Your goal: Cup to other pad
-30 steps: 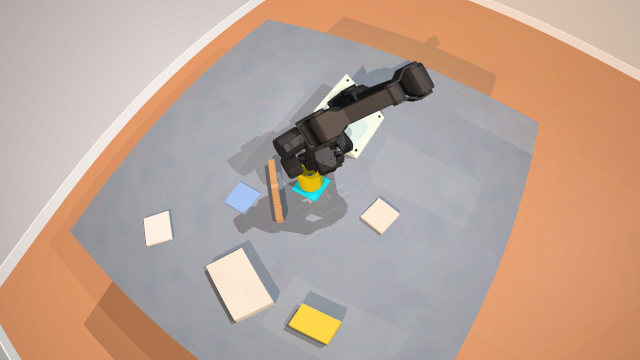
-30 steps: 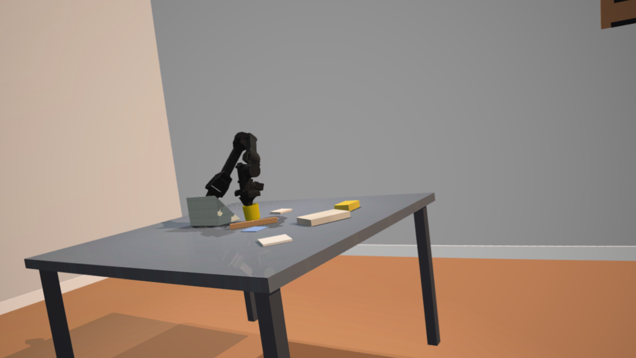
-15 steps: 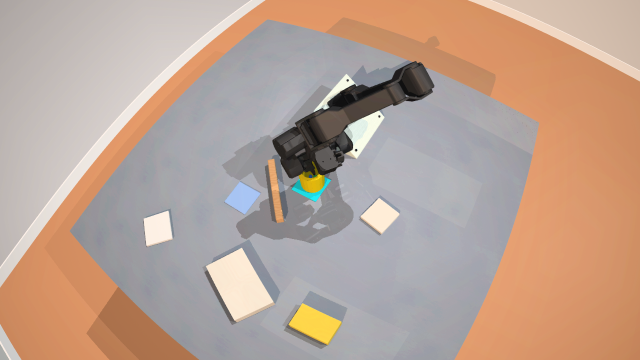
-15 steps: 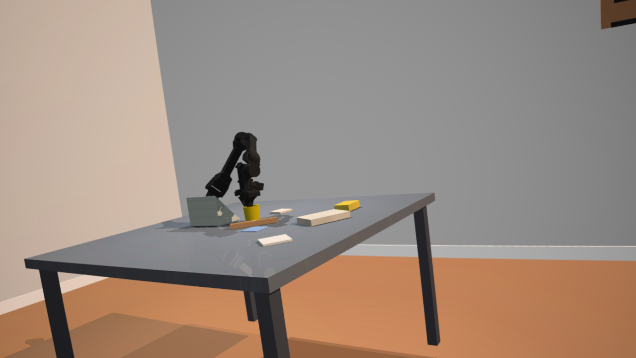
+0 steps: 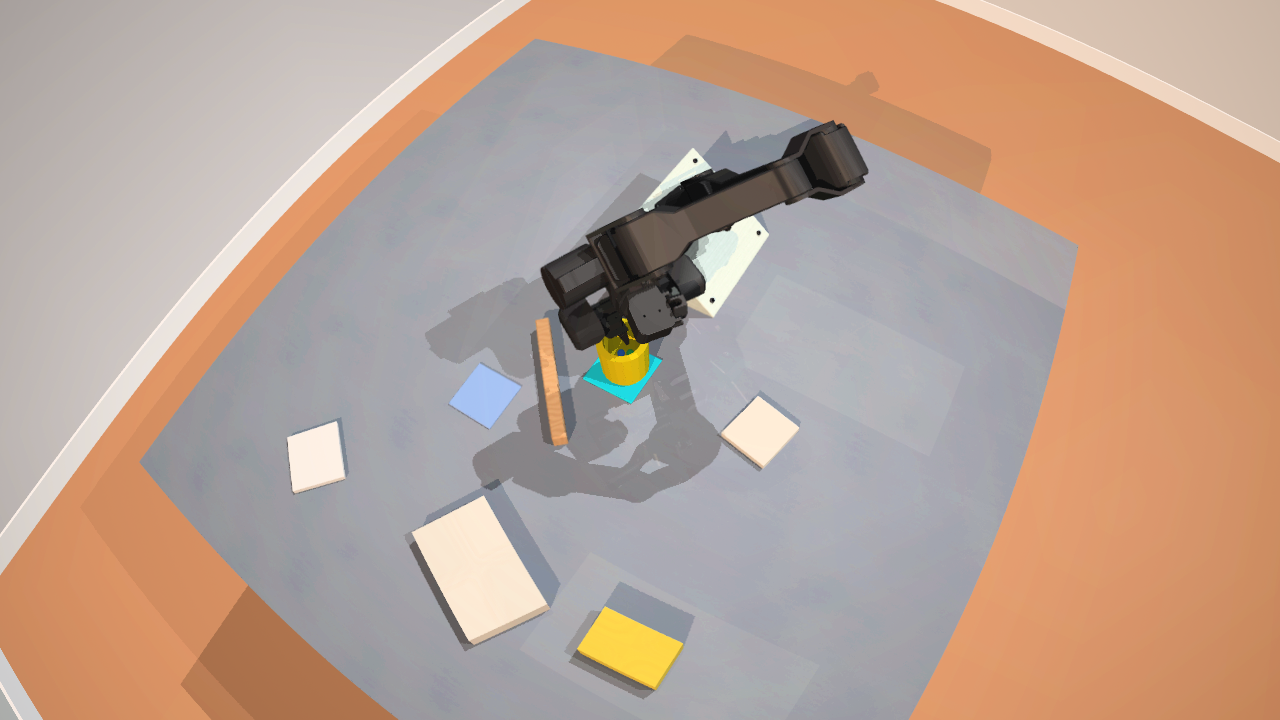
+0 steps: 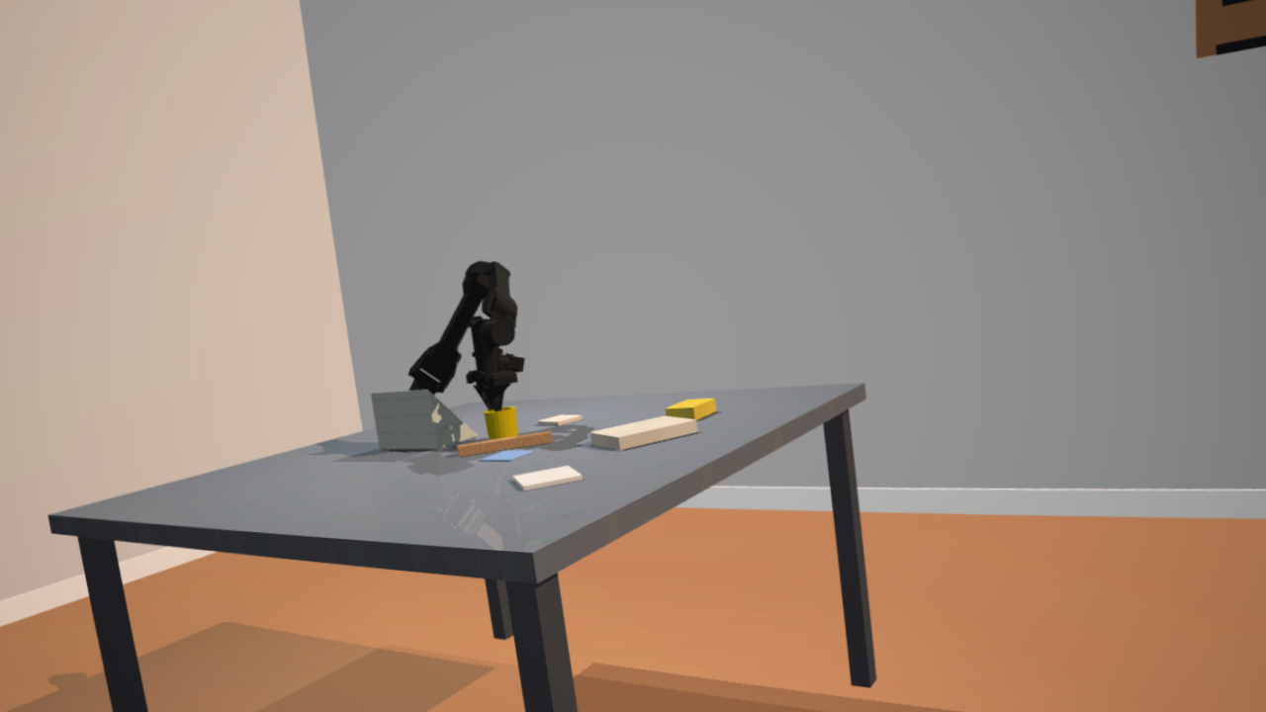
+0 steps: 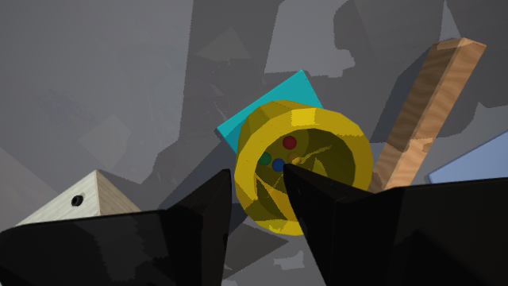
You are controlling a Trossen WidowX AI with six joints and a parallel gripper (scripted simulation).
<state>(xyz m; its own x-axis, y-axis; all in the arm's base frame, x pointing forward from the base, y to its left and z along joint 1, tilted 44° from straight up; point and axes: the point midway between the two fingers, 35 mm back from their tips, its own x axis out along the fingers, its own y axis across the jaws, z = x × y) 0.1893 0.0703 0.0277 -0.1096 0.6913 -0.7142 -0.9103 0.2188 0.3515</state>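
Now: gripper tip 20 mm short of the yellow cup, 20 mm above it and 10 mm to the left of it. Also, from my gripper tip: wooden strip: 100 mm ahead, 80 mm to the right, 60 mm below; then cyan pad: 70 mm below, 30 mm ahead, 10 mm to the right; then pale blue pad: 180 mm ahead, 150 mm to the right, 70 mm below.
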